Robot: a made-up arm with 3 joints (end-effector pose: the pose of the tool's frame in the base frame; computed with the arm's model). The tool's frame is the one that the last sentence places. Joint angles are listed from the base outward.
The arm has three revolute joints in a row. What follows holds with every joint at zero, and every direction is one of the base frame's. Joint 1 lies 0.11 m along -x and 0.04 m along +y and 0.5 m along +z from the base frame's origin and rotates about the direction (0.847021, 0.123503, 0.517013). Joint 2 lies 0.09 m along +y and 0.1 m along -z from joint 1 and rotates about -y. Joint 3 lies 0.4 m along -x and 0.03 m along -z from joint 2 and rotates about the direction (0.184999, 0.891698, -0.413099). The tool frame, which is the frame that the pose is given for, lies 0.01 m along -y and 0.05 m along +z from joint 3; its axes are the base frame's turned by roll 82.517, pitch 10.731 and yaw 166.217 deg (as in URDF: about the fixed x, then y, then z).
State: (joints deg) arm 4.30 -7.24 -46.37
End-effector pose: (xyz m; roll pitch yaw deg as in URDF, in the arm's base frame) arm -0.5395 0.1070 0.4726 84.03 45.07 -171.81
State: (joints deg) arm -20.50 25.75 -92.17
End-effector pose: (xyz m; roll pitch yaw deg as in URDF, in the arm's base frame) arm -0.4788 0.0835 0.1558 -155.97 37.88 -54.44
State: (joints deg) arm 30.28 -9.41 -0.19
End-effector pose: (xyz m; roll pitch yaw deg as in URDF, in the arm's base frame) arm -0.5079 0.0078 0.5225 59.61 -4.37 -176.95
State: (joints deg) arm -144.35 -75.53 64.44
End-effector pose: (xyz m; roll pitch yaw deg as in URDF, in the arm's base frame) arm 0.0579 0.1565 0.3111 93.15 -4.45 -6.30
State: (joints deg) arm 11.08 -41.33 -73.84
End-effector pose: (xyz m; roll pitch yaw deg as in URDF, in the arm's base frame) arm -0.4459 0.0512 0.7036 74.40 37.73 -161.30
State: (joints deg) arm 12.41 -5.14 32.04
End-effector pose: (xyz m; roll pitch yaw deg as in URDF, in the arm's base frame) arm -0.4940 0.0777 0.4676 79.57 -28.13 162.24
